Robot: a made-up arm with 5 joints.
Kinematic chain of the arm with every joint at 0, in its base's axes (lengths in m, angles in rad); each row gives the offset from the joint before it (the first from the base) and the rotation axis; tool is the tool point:
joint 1: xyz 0 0 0.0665 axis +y
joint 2: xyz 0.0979 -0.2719 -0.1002 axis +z
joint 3: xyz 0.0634 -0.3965 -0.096 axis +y
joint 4: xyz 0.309 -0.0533 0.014 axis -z
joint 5: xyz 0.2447 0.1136 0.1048 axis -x
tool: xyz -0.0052 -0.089 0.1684
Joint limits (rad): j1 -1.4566..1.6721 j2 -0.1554..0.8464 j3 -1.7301..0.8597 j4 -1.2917..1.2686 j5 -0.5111..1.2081
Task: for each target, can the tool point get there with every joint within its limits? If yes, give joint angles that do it. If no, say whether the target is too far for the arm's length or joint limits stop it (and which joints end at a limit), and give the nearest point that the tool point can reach.
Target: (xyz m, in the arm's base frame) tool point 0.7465 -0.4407 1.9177
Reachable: no: too far | nearest point 0.4727 -0.3576 1.0442 | short by 0.919 m
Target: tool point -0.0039 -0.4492 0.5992
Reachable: yes | joints -0.7576 0.5952 -0.9320 -0.3935 0.2421
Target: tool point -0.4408 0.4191 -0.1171
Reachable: no: joint limits stop it (at a limit: joint 1, joint 2, joint 3, joint 5) | nearest point -0.3769 0.0362 -0.4316 | short by 0.500 m
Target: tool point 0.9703 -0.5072 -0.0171
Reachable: yes | joints -0.0376 0.4285 0.3873 0.9848 0.5963
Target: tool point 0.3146 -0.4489 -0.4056
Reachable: yes | joints 0.9339 -0.0356 0.3602 -0.9138 0.7525
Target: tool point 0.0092 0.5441 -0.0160
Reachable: no: joint limits stop it (at a limit: joint 2, joint 5) | nearest point 0.0561 0.0138 -0.4370 | short by 0.679 m
